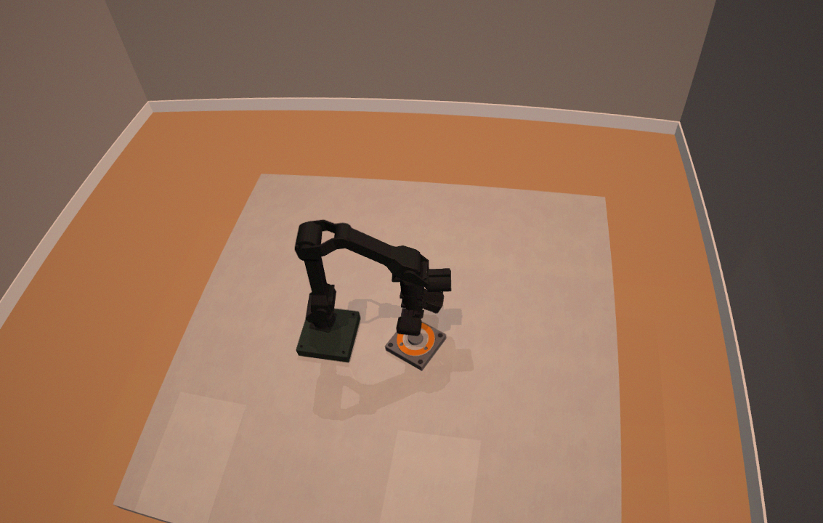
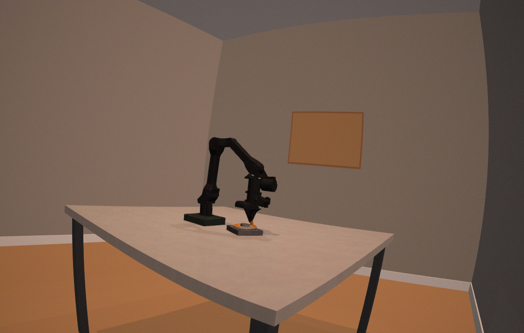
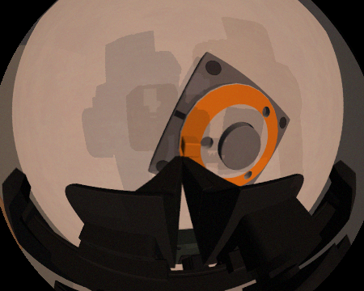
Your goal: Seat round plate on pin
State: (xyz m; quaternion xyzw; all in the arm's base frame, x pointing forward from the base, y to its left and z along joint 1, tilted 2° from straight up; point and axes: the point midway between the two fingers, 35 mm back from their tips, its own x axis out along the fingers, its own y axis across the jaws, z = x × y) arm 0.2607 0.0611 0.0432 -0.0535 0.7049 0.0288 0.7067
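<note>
Right now my gripper tip is 5 cm to the left of the square grey base, 2 cm above it and 1 cm short of it.
</note>
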